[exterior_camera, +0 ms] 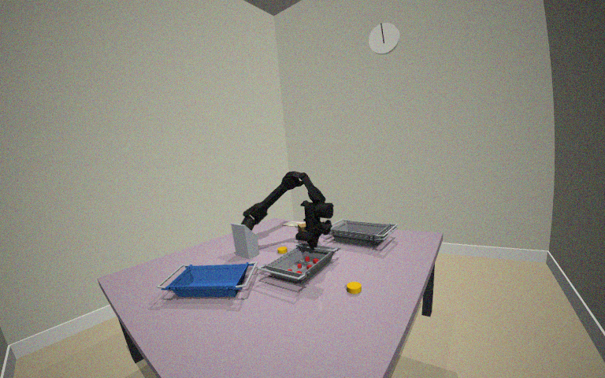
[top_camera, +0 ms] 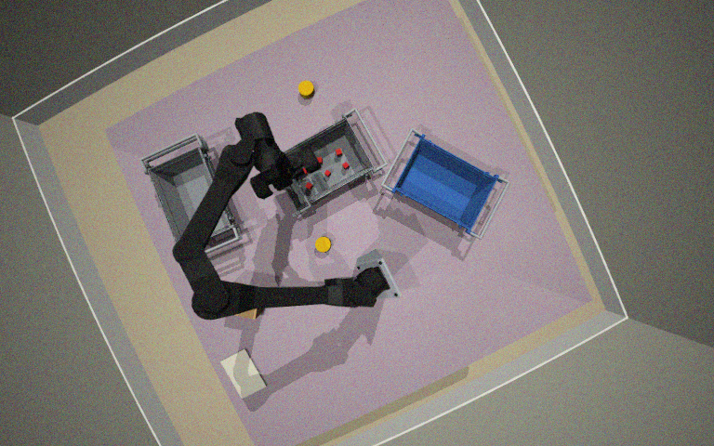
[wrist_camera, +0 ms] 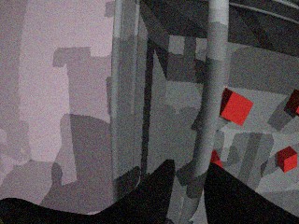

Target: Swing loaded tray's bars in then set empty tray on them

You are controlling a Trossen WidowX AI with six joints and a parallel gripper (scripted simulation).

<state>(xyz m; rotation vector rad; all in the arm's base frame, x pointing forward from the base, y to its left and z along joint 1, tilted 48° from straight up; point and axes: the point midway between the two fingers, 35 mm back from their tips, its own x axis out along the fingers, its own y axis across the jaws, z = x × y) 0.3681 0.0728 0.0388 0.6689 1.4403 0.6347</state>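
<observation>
Right now my gripper tip is 230 mm past the blue tray, 400 mm to the left of it and 10 mm above it. From my gripper tip the other things lie so: white pad 480 mm behind, 490 mm to the left, 50 mm below; then cardboard box 250 mm behind, 340 mm to the left, 30 mm below.
</observation>
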